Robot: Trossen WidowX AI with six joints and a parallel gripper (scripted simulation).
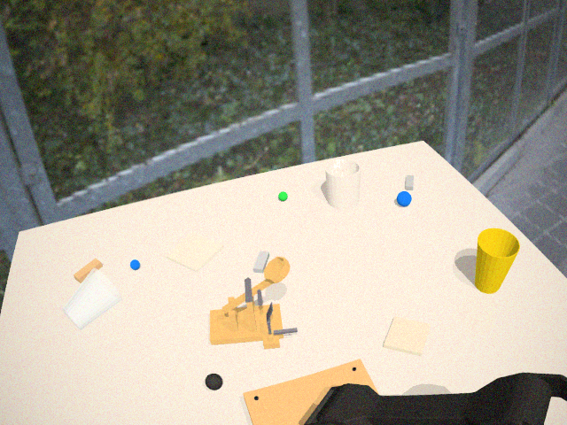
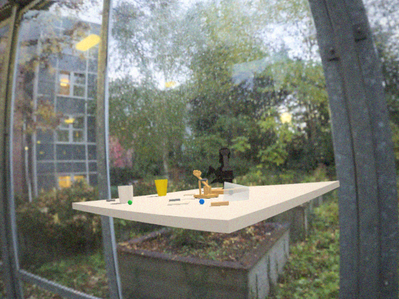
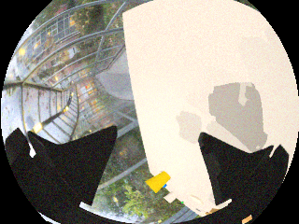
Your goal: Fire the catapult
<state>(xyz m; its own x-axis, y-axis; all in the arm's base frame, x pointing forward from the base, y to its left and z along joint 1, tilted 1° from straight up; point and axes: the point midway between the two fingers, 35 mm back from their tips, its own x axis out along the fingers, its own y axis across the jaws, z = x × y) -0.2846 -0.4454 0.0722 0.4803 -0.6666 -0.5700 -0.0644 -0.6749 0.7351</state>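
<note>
The wooden catapult is 540 mm ahead of my gripper tip and 530 mm to the left of it. The rest, counted from my gripper tip: tan square tile: 450 mm ahead, 270 mm to the left, 70 mm below; yellow cup: 520 mm ahead, 40 mm to the left, 50 mm below; black ball: 440 mm ahead, 640 mm to the left, 60 mm below.
</note>
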